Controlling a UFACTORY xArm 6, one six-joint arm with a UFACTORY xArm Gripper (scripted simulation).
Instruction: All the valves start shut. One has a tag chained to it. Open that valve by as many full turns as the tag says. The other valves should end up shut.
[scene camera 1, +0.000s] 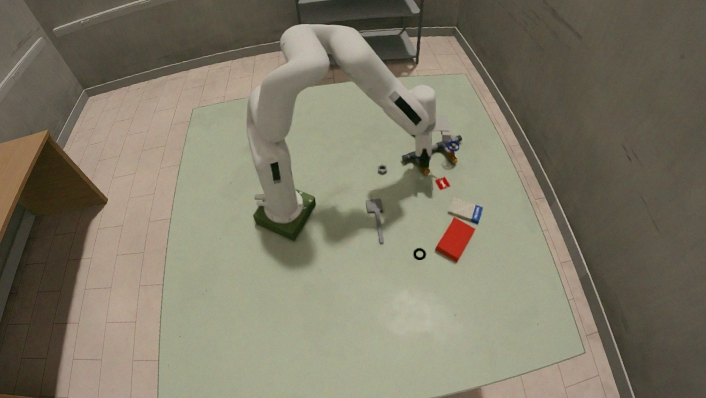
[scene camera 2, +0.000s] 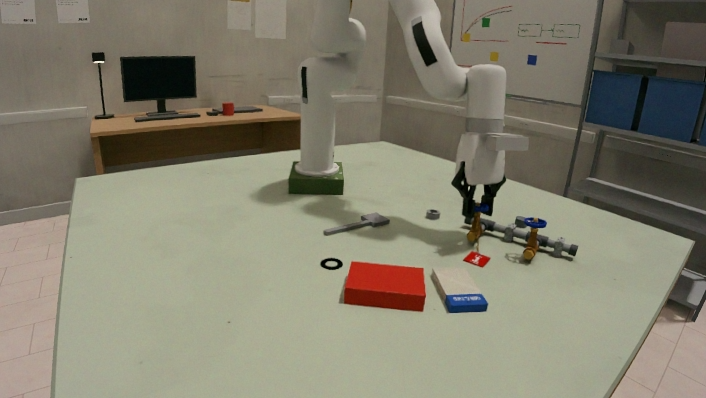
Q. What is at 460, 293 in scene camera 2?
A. A white-and-blue box.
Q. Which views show the red box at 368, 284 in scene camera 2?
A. Scene camera 1 and scene camera 2: all of them.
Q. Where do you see a red box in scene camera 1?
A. At 455, 239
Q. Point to the gripper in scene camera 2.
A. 476, 215
